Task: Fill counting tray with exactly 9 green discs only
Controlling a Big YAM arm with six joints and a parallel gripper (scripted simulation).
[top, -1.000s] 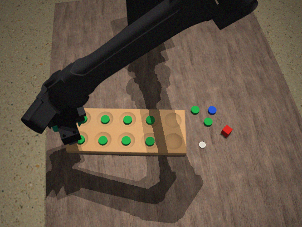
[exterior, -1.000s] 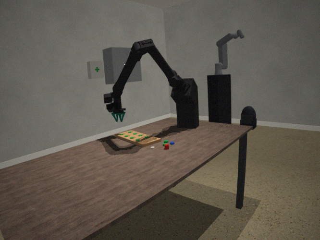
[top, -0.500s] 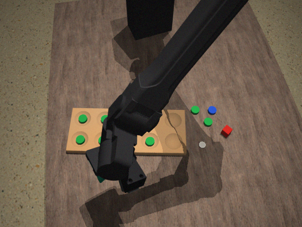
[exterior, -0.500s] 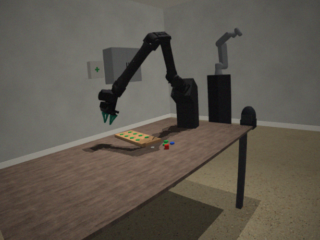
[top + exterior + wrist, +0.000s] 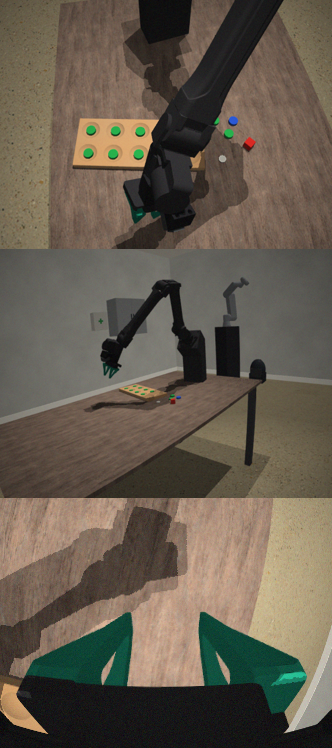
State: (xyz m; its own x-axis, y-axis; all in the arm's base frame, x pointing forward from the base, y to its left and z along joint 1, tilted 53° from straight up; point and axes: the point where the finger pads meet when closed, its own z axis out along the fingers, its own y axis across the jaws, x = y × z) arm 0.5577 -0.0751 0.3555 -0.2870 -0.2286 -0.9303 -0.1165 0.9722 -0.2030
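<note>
My gripper is now 390 mm past the blue disc, 180 mm above it and 150 mm to the right of it. Also, from my hand: white disc: 260 mm behind, 180 mm below, 150 mm to the left; then counting tray: 230 mm behind, 170 mm below, 100 mm to the right; then red cube: 330 mm behind, 210 mm to the left, 170 mm below.
</note>
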